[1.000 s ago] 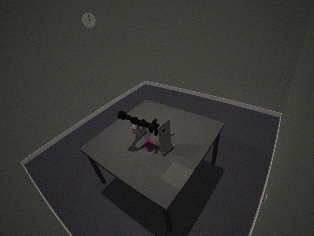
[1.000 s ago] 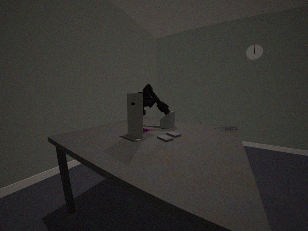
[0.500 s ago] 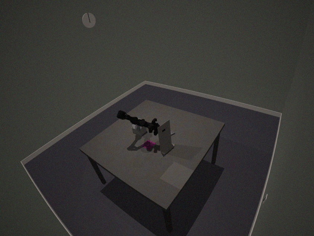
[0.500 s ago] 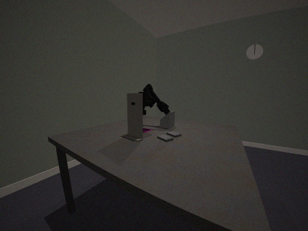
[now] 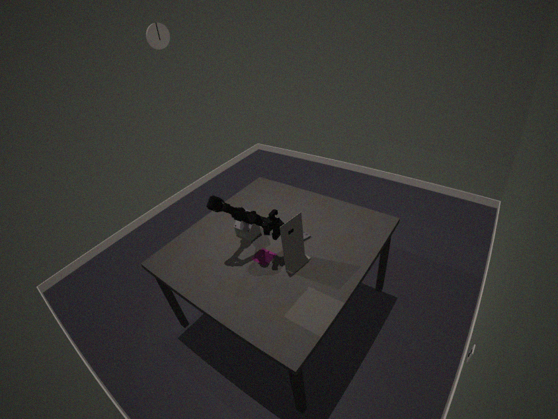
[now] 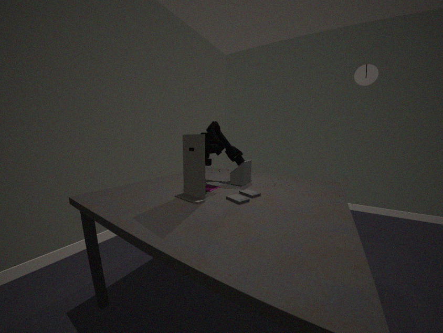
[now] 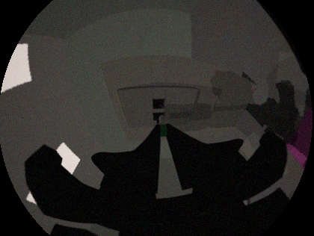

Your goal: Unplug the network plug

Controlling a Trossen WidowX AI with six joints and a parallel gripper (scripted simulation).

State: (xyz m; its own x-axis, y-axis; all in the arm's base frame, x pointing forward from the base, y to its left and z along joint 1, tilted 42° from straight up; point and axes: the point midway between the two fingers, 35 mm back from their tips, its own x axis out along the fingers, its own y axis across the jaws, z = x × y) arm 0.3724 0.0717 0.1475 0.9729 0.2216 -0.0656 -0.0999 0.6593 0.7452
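Right now the magenta marked square is 260 mm below my gripper tip, 160 mm behind it and 80 mm to the right of it. Round my gripper tip: upright panel (100 mm below, 40 mm ahead, 10 mm to the right).
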